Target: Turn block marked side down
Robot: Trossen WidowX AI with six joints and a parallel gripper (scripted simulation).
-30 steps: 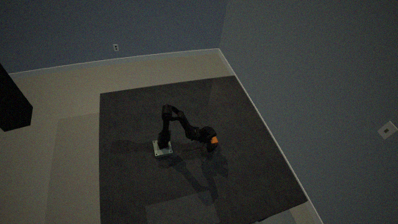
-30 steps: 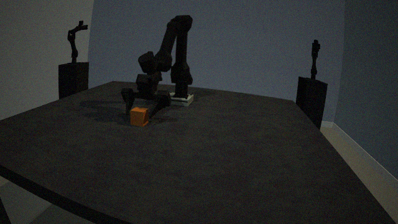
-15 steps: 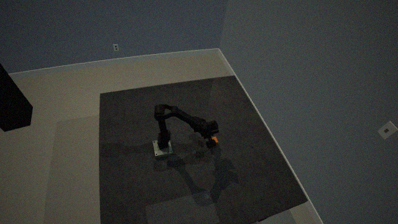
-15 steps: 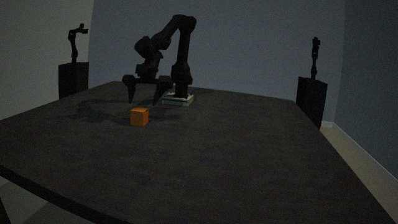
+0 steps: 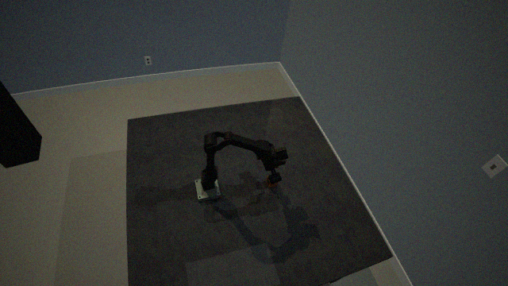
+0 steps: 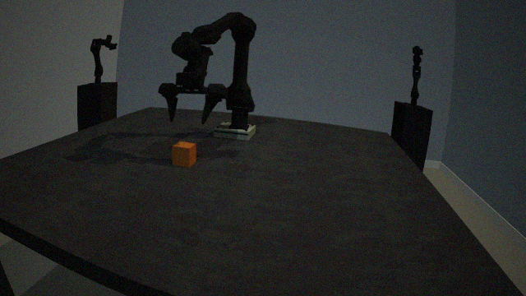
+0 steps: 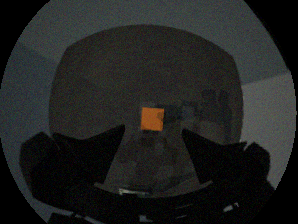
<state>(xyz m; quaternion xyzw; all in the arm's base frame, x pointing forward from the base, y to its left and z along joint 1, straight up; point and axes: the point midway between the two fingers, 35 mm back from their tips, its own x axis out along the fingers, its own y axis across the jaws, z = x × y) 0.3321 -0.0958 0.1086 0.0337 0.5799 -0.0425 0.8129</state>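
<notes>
My gripper tip is 8 cm above the orange block.
</notes>
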